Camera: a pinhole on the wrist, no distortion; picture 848 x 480 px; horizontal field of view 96.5 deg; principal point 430.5 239.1 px. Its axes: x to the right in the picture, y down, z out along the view. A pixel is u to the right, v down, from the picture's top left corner.
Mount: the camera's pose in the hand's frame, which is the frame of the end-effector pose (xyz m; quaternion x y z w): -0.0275 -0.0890 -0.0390 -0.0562 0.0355 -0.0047 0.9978
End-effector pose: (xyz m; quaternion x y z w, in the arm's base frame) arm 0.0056 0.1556 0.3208 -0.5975 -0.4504 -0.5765 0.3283
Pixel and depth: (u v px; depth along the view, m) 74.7 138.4 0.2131
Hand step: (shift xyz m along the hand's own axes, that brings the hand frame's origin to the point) -0.2124 -0.1188 0.1927
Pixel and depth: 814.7 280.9 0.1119
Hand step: 0.0939 -0.0657 0.0625
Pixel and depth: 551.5 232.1 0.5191
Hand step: 0.1750 -0.0427 0.4649
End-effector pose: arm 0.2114 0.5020 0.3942 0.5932 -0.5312 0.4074 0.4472
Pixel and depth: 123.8 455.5 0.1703
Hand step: -0.1525 0.0287 0.1285
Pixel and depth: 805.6 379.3 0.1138
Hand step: 0.0934 -0.0359 0.0611
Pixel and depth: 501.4 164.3 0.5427
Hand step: 0.1121 -0.1363 0.5038
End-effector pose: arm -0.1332 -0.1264 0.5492 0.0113 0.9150 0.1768 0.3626
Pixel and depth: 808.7 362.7 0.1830
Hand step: 0.1683 -0.0116 0.1228
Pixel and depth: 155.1 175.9 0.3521
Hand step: -0.2583 -0.1046 0.3346
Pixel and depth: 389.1 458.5 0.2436
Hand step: -0.0359 0.0789 0.1884
